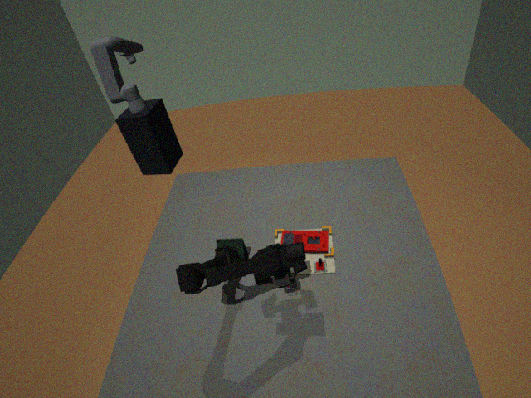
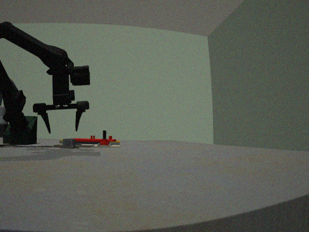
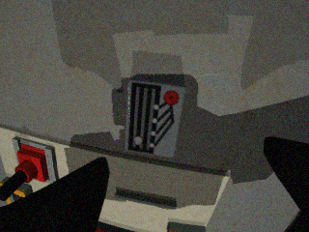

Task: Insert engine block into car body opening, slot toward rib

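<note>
The engine block lies 3 cm ahead of my gripper tip and 4 cm below it.
</note>
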